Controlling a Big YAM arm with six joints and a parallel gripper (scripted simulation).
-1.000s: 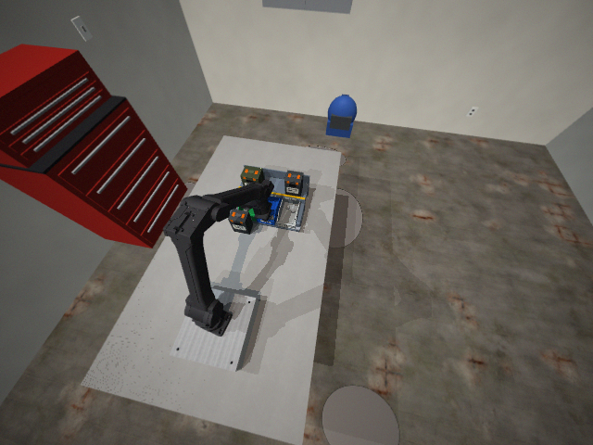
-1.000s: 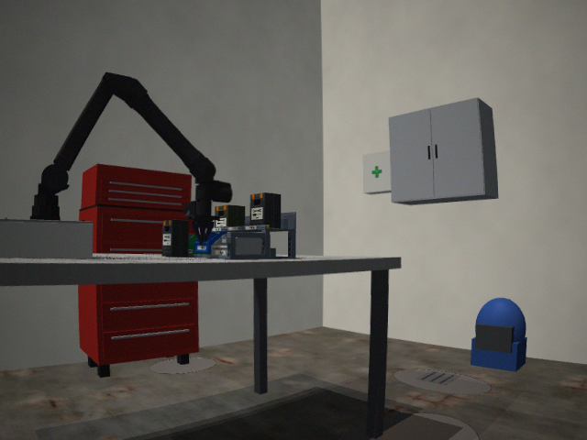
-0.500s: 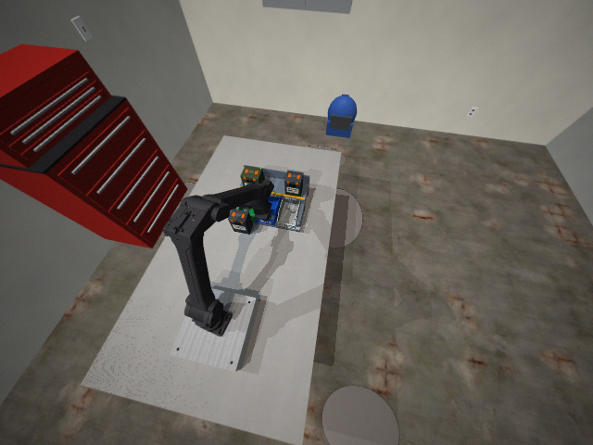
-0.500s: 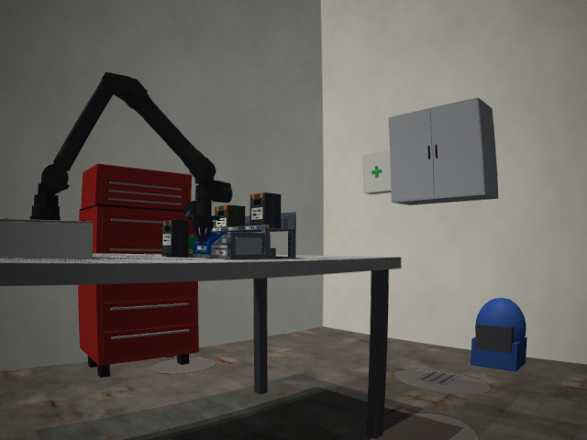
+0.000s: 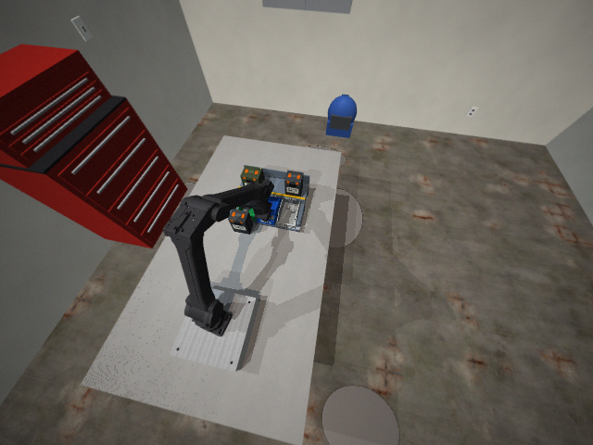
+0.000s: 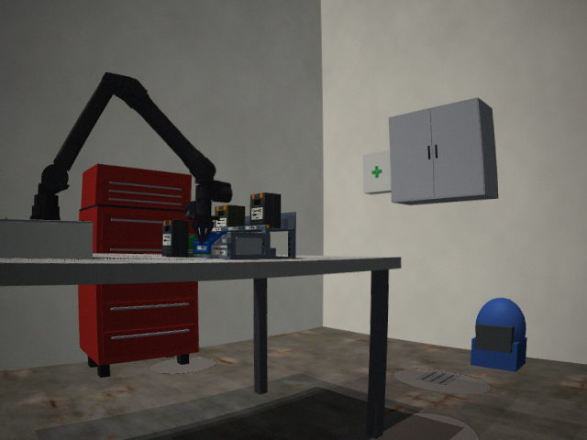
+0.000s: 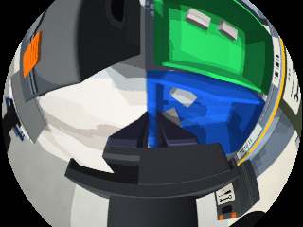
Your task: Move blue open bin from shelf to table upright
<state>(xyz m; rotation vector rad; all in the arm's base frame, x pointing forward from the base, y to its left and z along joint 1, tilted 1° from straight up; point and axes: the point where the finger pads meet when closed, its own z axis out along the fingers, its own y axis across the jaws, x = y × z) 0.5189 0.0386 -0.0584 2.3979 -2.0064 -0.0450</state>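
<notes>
Right now the blue open bin is 80 mm ahead of my hand and 10 mm to the left of it. Round my hand: green bin: 120 mm to the left, 70 mm ahead, 10 mm below; then yellow bar: 140 mm ahead, 50 mm above, 20 mm to the left; then grey bin: 100 mm to the right, 100 mm ahead, 10 mm below.
</notes>
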